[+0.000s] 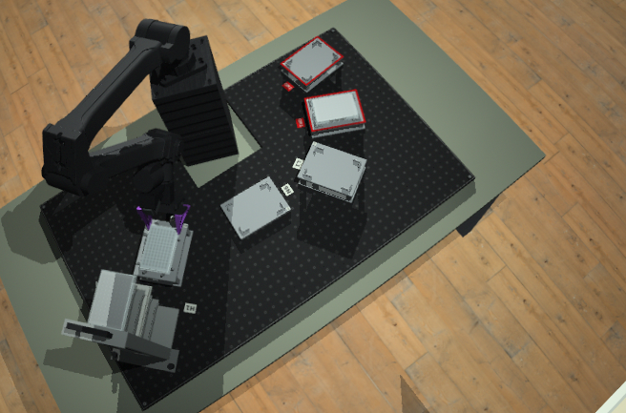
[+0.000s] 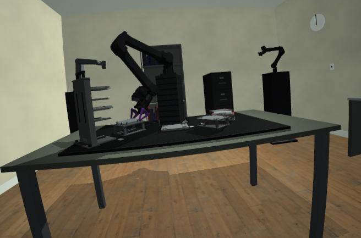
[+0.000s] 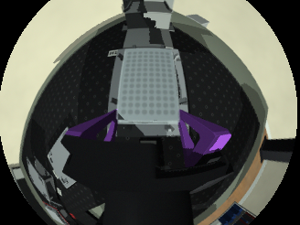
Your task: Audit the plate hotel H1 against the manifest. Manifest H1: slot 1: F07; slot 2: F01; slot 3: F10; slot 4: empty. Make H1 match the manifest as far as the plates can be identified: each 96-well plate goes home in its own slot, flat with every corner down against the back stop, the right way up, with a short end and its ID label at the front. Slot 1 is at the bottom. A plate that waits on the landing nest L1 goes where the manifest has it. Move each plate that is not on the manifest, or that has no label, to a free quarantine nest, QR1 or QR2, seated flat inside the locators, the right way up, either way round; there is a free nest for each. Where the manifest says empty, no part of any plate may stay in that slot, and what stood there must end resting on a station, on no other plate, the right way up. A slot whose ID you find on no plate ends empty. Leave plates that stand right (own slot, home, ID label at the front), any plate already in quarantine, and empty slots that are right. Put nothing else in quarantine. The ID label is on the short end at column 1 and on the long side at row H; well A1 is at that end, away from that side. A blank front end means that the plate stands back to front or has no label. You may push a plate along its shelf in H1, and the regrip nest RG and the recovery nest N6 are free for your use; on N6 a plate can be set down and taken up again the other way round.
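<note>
The regrip nest RG is 40 mm ahead of my hand, 30 mm to the right of it and 10 mm below it. Round my hand: plate hotel H1 (260 mm ahead, 190 mm to the right, 90 mm above); recovery nest N6 (250 mm to the left, 60 mm below, 40 mm ahead); grey 96-well plate (210 mm above, 190 mm ahead, 140 mm to the right).
</note>
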